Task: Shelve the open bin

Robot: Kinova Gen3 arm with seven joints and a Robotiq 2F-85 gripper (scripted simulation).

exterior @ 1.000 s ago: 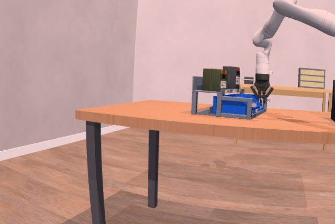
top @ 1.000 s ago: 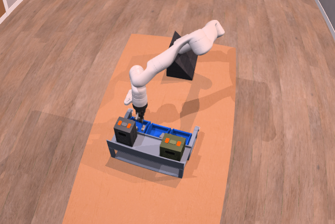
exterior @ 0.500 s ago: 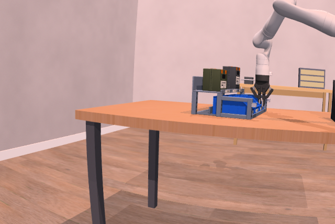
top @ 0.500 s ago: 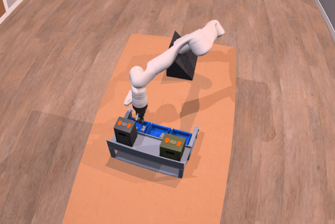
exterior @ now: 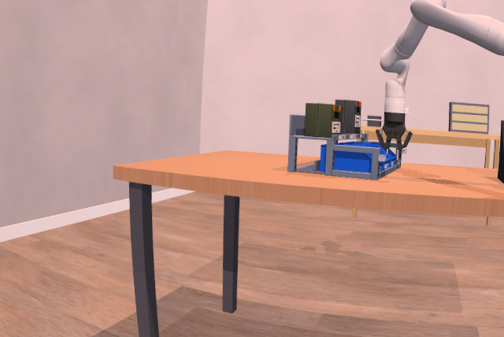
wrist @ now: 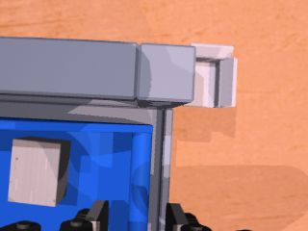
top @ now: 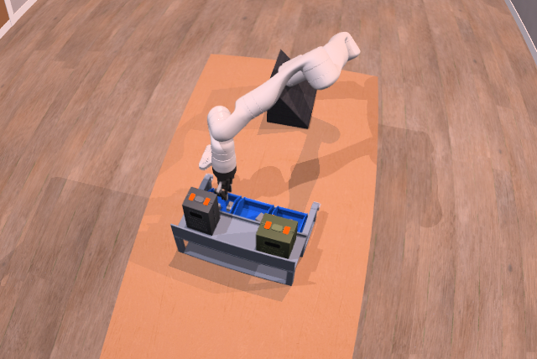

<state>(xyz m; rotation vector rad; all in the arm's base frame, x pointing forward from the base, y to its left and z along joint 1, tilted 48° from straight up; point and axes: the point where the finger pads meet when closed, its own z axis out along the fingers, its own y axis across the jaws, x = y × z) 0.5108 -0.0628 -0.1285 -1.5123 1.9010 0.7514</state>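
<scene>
The grey block lies 5 cm ahead of my hand, 3 cm to the right of it and 3 cm below it. Round my hand: grey shelf (13 cm ahead, 9 cm to the left, 2 cm above); dark grey box (17 cm ahead, 4 cm to the right, 11 cm above); olive box (21 cm ahead, 19 cm to the left, 10 cm above).
</scene>
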